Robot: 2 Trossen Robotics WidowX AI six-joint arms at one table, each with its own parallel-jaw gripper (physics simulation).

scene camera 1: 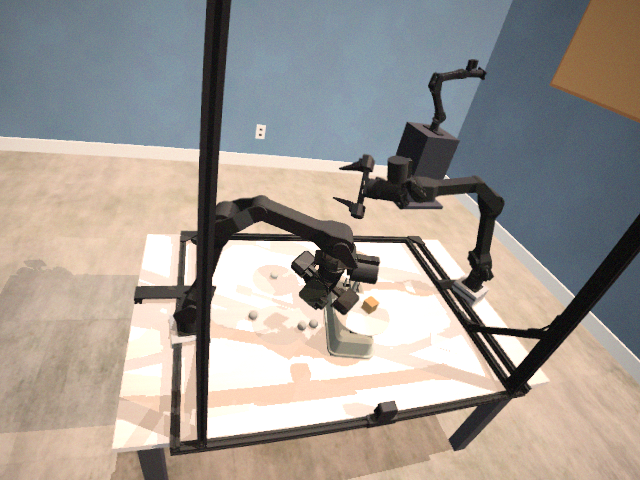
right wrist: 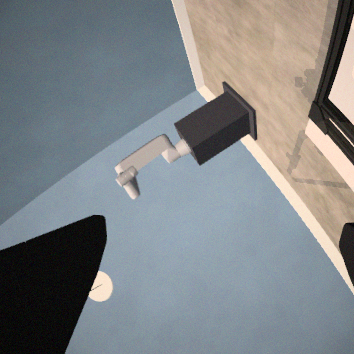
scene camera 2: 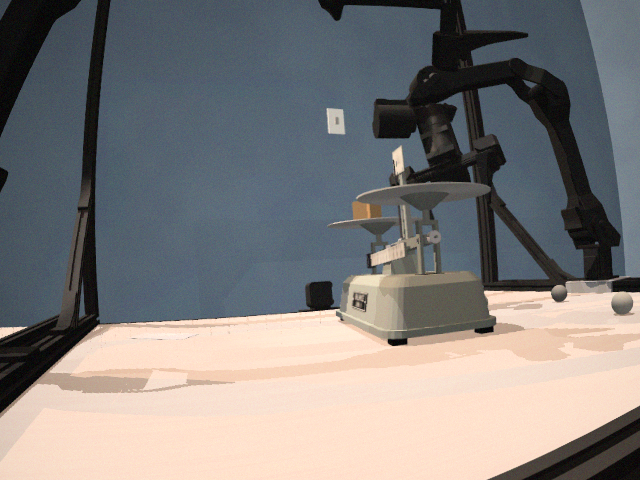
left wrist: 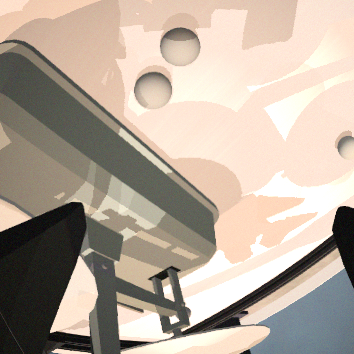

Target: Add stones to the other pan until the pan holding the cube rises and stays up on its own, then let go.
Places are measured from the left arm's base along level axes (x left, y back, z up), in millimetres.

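Pixels of known places: left gripper, between the fingertips: [scene camera 2: 461, 213] [left wrist: 215, 218]; right gripper, between the fingertips: [scene camera 1: 335, 183] [right wrist: 230, 233]; left arm's base, origin of its link: [scene camera 1: 189, 326] [scene camera 2: 598, 279]; right arm's base, origin of its link: [scene camera 1: 472, 284].
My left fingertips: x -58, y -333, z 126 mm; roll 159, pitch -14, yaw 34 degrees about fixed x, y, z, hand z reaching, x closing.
Observation:
Ahead of a thing's pixels: the offset from my left fingertips to its top centre. "pt": to the spot under its first point. Level surfaces: height alone.
The pale green balance @(dy -125, dx +5, dz +85 mm) [scene camera 1: 351, 346] [scene camera 2: 434, 304] [left wrist: 140, 180] stands mid-table. The orange cube @(dy -119, dx -75, dz +26 mm) [scene camera 1: 370, 304] [scene camera 2: 366, 210] rests on one pan @(dy -94, dx -85, dz -4 mm) [scene camera 1: 368, 324] [scene camera 2: 342, 224], which appears lower in scene camera 2 than the other pan @(pt dy -219, dx +88, dz +6 mm) [scene camera 2: 374, 194]; no stone shows on that other pan. Grey round stones @(dy +152, dx +73, dz -120 mm) [scene camera 1: 252, 314] @(dy +40, dx +236, dz -120 mm) [scene camera 1: 273, 275] @(dy +22, dx +7, dz -120 mm) [scene camera 1: 301, 325] @(dy -15, dx +8, dz -120 mm) [scene camera 1: 313, 323] [scene camera 2: 621, 303] [scene camera 2: 558, 293] [left wrist: 180, 46] [left wrist: 153, 90] [left wrist: 346, 147] lie on the table. My left gripper [scene camera 1: 325, 288] [left wrist: 215, 218] is open and empty beside the balance, its fingertips partly hidden in the scene views. My right gripper [scene camera 1: 338, 183] [right wrist: 230, 233] is open and empty, high up and facing sideways.
Black frame rails [scene camera 1: 341, 429] run round the white, tan-patterned table @(dz -148 mm) [scene camera 1: 258, 415], with a vertical post [scene camera 1: 209, 155] at its left. A small black box @(pt dy -69, dx -315, dz -94 mm) [scene camera 1: 385, 410] [scene camera 2: 318, 295] sits on the front rail. Another arm on a dark pedestal [scene camera 1: 428, 149] [right wrist: 215, 127] stands beyond the table.

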